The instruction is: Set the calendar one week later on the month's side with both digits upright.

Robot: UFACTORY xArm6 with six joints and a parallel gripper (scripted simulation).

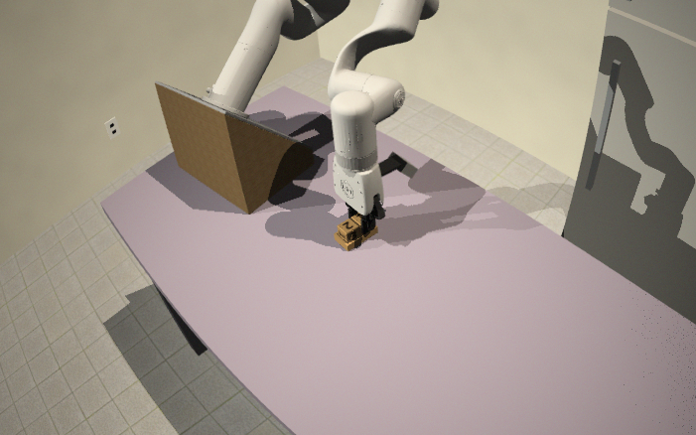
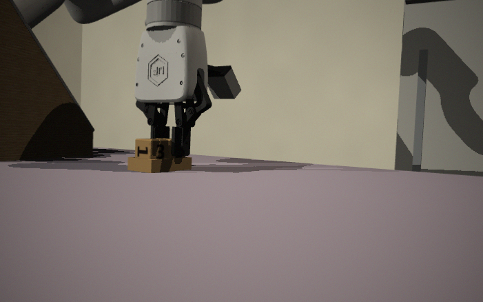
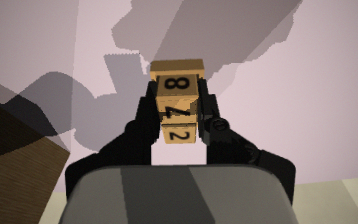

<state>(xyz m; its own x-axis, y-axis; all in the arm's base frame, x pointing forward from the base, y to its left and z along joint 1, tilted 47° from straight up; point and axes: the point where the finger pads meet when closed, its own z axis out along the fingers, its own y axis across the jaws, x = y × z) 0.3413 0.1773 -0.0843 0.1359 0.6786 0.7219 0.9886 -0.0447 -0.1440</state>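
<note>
Now: hand 3 cm above the wooden calendar tray and 2 cm to the left of it. The rest, counted from my hand: cube 3 cm to the right, 1 cm below.
</note>
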